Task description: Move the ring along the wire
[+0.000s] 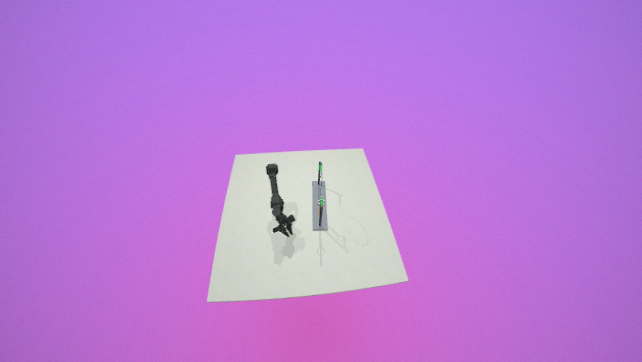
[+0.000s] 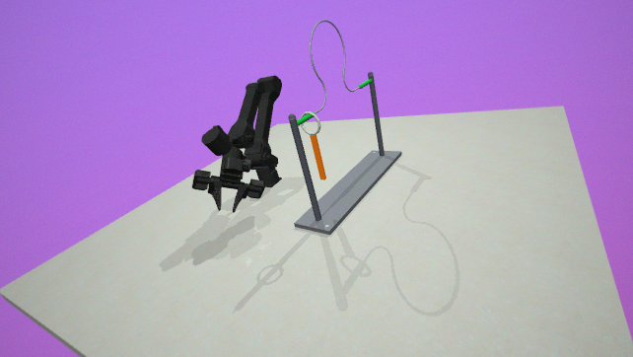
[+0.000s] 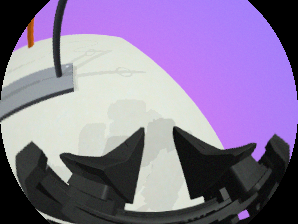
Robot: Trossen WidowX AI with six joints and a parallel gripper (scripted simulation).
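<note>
My gripper tip is 220 mm short of the ring with orange handle, 150 mm to the right of it and 130 mm below it.
</note>
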